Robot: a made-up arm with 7 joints.
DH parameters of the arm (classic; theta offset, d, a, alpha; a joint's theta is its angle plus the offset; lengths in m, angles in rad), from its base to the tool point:
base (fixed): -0.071 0 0 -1.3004
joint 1: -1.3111 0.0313 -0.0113 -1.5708
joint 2: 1.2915 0 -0.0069 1.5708
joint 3: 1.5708 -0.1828 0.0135 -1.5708
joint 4: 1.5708 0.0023 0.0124 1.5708
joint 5: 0 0.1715 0 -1.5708
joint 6: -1.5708 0 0.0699 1.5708
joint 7: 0 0 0 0
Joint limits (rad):
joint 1: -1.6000..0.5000
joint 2: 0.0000..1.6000
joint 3: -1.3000..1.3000
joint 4: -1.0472..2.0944
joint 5: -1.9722..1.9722
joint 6: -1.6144..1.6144
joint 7: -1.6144..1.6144
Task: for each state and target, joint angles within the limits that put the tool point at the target. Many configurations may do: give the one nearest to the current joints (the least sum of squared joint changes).
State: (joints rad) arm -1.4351 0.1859 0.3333 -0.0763 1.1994 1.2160 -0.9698
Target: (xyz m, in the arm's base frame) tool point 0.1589 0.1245 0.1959
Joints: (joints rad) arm -1.6000 0.4784 0.3003 -0.4192 1.2891 1.1102 -0.9698
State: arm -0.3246 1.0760 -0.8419 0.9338 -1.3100 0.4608 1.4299
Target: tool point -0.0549 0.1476 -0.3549
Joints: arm 0.0674 0.8301 -1.0725 0.5638 -1.3925 0.6230 1.4299
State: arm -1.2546 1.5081 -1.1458 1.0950 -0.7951 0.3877 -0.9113
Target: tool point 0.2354 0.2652 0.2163
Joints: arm -1.6000 1.6000 -0.4376 0.5510 -0.7921 0.2821 -0.9113
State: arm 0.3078 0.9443 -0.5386 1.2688 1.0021 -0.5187 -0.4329
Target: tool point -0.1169 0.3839 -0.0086
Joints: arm 0.5000 1.5079 -0.6314 1.6910 1.1475 -1.4368 -0.4329
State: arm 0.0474 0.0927 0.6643 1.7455 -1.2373 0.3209 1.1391
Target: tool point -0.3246 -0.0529 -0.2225
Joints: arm 0.5000 0.0152 0.5199 2.0916 -1.2036 0.2697 1.1391
